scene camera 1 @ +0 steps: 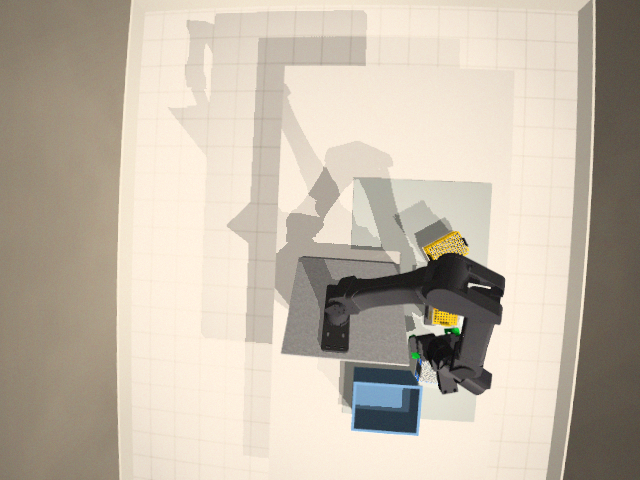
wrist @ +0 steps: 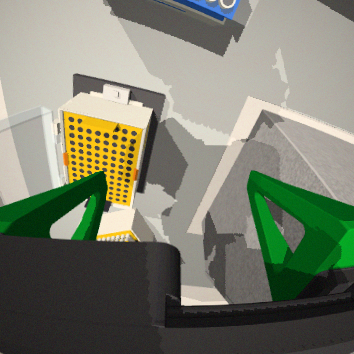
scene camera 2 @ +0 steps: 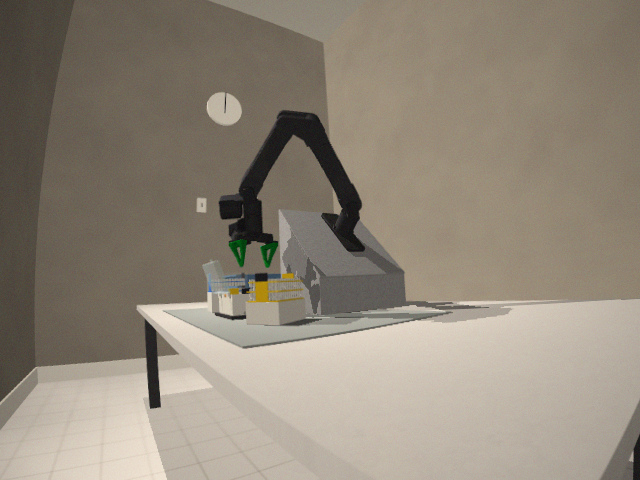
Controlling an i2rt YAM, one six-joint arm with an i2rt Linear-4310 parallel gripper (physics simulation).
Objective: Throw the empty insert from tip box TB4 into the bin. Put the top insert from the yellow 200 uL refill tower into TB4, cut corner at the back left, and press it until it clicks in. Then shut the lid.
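Observation:
Tip box TB4 (scene camera 1: 444, 316) (scene camera 2: 232, 303) (wrist: 105, 107) is a white box holding a yellow insert (wrist: 100, 145) with dark, tipless holes. Its clear lid (scene camera 2: 211, 269) (wrist: 42, 150) stands open, on the left in the wrist view. The yellow refill tower (scene camera 1: 446, 245) (scene camera 2: 262, 291) (wrist: 117, 234) stands beyond TB4, mostly hidden in the wrist view. The blue bin (scene camera 1: 420, 410) is at the bottom in scene camera 1. My gripper (scene camera 1: 433, 343) (scene camera 2: 254, 266) (wrist: 176, 178) is open and empty. It hangs above the boxes, and its left finger covers a lower corner of TB4 in the wrist view.
A blue tip rack (scene camera 1: 428, 372) (scene camera 2: 227, 283) (wrist: 220, 7) stands on the other side of TB4 from the yellow tower. The grey wedge base (scene camera 1: 377, 335) (scene camera 2: 356, 289) (wrist: 310, 145) is beside the boxes. A dark holder (wrist: 157, 125) surrounds TB4's foot on the pale mat (scene camera 1: 465, 206) (scene camera 2: 242, 338).

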